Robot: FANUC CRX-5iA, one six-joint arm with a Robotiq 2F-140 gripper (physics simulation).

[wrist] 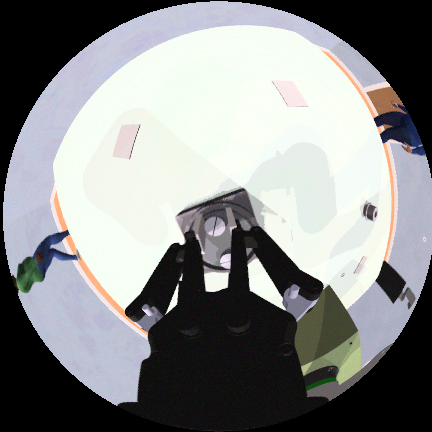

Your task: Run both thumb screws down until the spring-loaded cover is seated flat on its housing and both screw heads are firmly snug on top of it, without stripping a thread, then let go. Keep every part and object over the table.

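Frame: origin at the arm's base, x left, y ahead, z down, level; millimetres.
Seen in the pictures: gripper, fingertip midpoint: (pixel 215 218).
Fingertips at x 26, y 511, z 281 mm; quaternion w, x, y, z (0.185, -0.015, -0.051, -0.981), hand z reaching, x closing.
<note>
Pixels of each thing's middle, then the offset from my fingertips to it. "pt": a spot on its surface instead. Level surfaces: height alone.
- square grey housing at a spot on its surface: (pixel 249 209) pt dx -51, dy -20, dz +12 mm
- upper thumb screw at the middle of its body: (pixel 215 222) dx +5, dy -6, dz +4 mm
- lower thumb screw at the middle of its body: (pixel 228 255) dx +18, dy -69, dz +3 mm
- white table at its surface level: dz +52 mm
- silver cylinder at the middle of its body: (pixel 370 211) dx -388, dy -238, dz +27 mm
A square grey housing (pixel 249 209) stands on the white table, below the centre of the wrist view. Its round cover (pixel 214 246) carries two thumb screws with slotted, light grey heads. The upper thumb screw (pixel 215 226) is between the fingertips. The lower thumb screw (pixel 227 259) shows beside the right finger, which hides part of it. My gripper (pixel 215 218) reaches over the cover and is shut on the upper thumb screw. The height of the heads and any gap under the cover cannot be told from this view.
Pink rectangles (pixel 127 141) (pixel 290 93) lie on the white table (pixel 200 75). A small dark and silver cylinder (pixel 370 211) is near the right edge. A green box-like object (pixel 330 332) is at the lower right. People (pixel 30 274) (pixel 407 129) are beyond the orange-trimmed edges.
</note>
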